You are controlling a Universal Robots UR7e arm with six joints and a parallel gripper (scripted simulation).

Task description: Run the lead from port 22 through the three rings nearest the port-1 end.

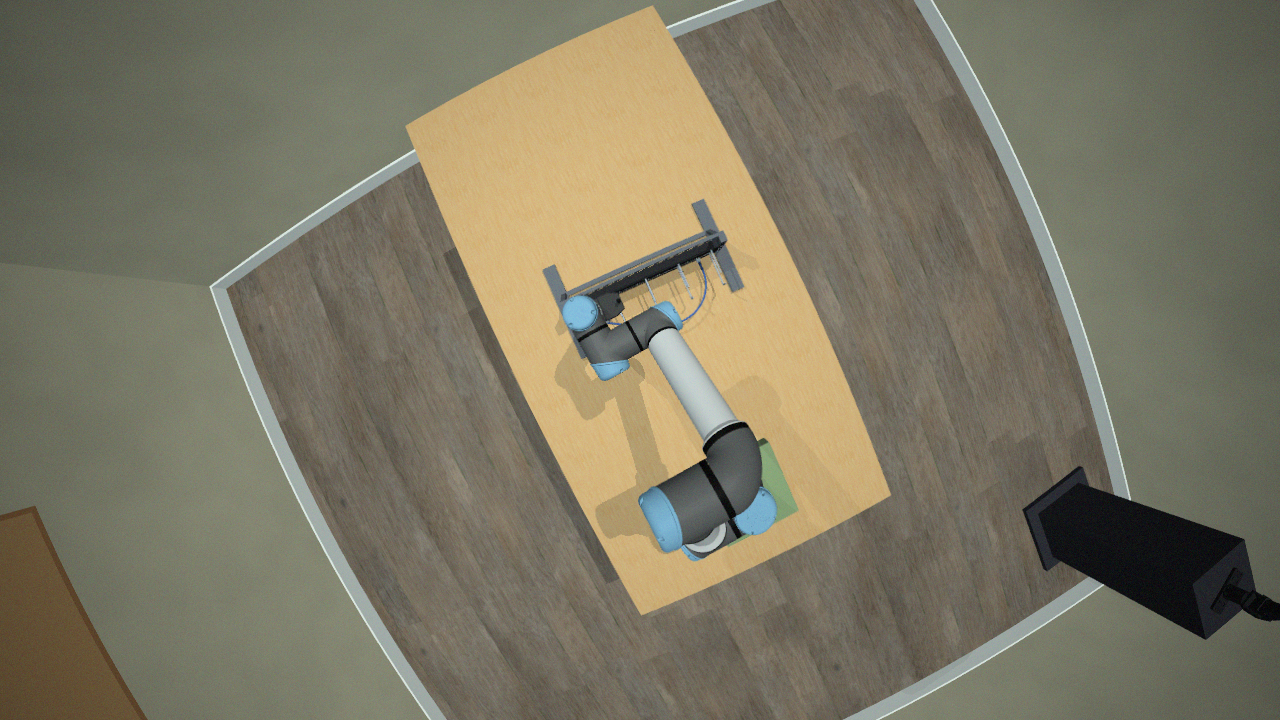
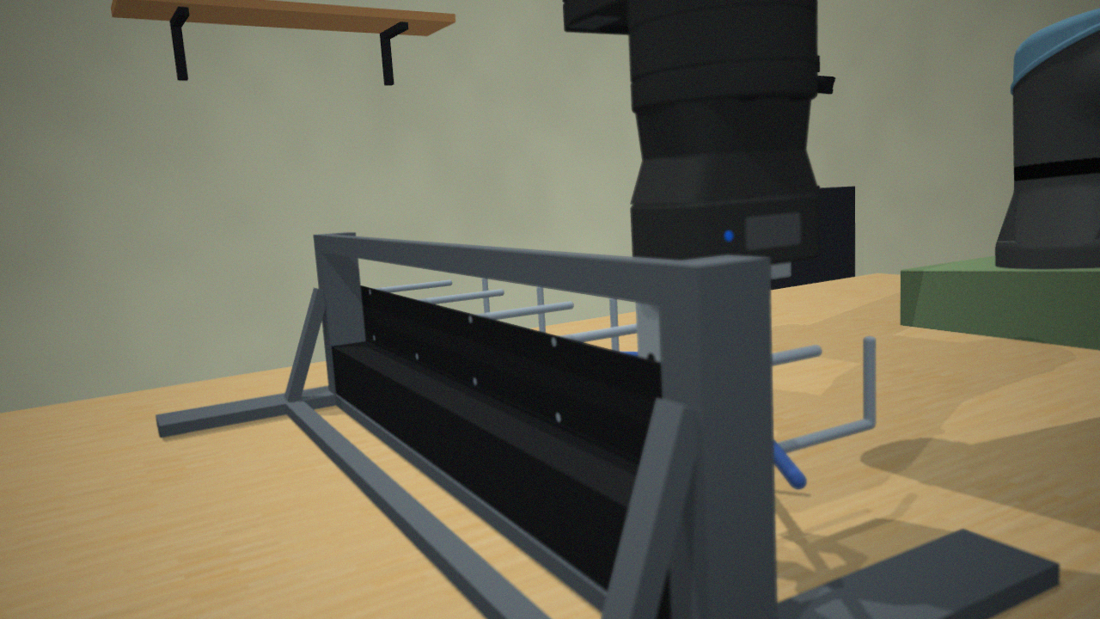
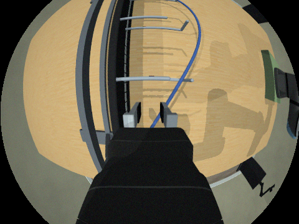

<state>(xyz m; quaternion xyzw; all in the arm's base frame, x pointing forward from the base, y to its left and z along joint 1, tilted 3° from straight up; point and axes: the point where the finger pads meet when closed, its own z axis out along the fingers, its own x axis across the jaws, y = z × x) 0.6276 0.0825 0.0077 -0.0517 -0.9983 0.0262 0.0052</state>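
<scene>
Now: the grey rack 15 cm to the right of my hand, 5 cm ahead of it and 2 cm below it.
</scene>
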